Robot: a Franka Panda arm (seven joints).
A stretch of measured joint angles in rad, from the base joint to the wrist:
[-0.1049 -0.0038 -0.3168 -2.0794 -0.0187 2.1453 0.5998]
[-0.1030 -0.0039 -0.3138 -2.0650 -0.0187 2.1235 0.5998]
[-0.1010 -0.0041 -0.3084 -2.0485 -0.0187 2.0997 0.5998]
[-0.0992 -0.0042 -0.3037 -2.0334 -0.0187 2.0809 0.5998]
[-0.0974 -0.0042 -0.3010 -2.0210 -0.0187 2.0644 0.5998]
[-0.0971 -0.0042 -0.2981 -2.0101 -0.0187 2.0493 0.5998]
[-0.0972 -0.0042 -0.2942 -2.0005 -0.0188 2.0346 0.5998]
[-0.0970 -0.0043 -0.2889 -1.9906 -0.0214 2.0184 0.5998]
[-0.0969 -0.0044 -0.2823 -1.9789 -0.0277 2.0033 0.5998]
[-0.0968 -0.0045 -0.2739 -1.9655 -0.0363 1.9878 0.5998]
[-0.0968 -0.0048 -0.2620 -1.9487 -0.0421 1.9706 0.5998]
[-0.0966 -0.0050 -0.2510 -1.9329 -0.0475 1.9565 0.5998]
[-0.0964 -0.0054 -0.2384 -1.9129 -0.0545 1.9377 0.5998]
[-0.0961 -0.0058 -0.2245 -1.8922 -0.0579 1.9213 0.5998]
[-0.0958 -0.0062 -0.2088 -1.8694 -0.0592 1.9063 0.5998]
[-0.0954 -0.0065 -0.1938 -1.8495 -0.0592 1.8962 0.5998]
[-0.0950 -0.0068 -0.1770 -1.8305 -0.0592 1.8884 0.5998]
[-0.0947 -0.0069 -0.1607 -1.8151 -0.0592 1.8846 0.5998]
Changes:
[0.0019 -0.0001 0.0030 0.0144 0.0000 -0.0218 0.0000]
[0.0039 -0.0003 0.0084 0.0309 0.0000 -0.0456 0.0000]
[0.0057 -0.0004 0.0131 0.0460 0.0000 -0.0644 0.0000]
[0.0075 -0.0004 0.0158 0.0584 0.0000 -0.0809 0.0000]
[0.0078 -0.0004 0.0187 0.0693 0.0000 -0.0960 0.0000]
[0.0077 -0.0004 0.0226 0.0789 -0.0001 -0.1107 0.0000]
[0.0079 -0.0005 0.0279 0.0888 -0.0027 -0.1269 0.0000]
[0.0080 -0.0006 0.0345 0.1005 -0.0090 -0.1420 0.0000]
[0.0081 -0.0007 0.0429 0.1139 -0.0176 -0.1575 0.0000]
[0.0081 -0.0010 0.0548 0.1307 -0.0234 -0.1747 0.0000]
[0.0083 -0.0012 0.0658 0.1465 -0.0288 -0.1888 0.0000]
[0.0085 -0.0016 0.0784 0.1665 -0.0358 -0.2076 0.0000]
[0.0088 -0.0020 0.0923 0.1872 -0.0392 -0.2240 0.0000]
[0.0091 -0.0024 0.1080 0.2100 -0.0405 -0.2390 0.0000]
[0.0095 -0.0027 0.1230 0.2299 -0.0405 -0.2491 0.0000]
[0.0099 -0.0030 0.1398 0.2489 -0.0405 -0.2569 0.0000]
[0.0102 -0.0031 0.1561 0.2643 -0.0405 -0.2607 0.0000]

